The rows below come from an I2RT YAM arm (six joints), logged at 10 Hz.
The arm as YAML. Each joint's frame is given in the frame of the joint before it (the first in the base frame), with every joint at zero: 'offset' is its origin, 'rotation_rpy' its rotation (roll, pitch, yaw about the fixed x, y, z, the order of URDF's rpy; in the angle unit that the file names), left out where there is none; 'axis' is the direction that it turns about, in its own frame. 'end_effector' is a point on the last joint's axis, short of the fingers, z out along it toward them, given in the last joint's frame.
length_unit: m
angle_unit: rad
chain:
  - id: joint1
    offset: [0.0, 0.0, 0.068]
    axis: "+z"
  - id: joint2
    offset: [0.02, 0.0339, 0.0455]
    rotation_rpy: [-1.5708, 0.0, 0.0]
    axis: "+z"
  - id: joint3
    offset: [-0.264, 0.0, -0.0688]
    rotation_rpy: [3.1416, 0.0, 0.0]
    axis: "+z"
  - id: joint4
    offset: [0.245, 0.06, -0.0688]
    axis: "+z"
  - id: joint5
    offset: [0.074, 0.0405, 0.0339]
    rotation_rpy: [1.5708, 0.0, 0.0]
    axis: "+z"
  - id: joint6
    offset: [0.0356, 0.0, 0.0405]
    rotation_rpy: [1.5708, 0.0, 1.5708]
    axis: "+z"
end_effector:
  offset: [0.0, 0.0, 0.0]
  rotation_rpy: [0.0, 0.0, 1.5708]
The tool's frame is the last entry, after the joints.
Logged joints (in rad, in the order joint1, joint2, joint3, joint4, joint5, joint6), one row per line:
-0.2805 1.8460 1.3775 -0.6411 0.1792 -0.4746
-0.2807 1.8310 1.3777 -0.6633 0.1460 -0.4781
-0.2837 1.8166 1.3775 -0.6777 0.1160 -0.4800
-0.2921 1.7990 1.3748 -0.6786 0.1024 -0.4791
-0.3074 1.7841 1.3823 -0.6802 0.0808 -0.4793
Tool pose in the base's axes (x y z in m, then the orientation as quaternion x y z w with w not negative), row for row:
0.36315 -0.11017 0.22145 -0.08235 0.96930 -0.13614 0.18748
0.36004 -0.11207 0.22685 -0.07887 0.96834 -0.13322 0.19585
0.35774 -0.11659 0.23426 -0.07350 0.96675 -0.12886 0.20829
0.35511 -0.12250 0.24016 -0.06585 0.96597 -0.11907 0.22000
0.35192 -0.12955 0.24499 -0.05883 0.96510 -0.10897 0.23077
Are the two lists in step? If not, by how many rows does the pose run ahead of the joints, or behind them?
The pose runs 2 rows ahead of the joints: the pose in row i belongs to the joints in row i + 2.
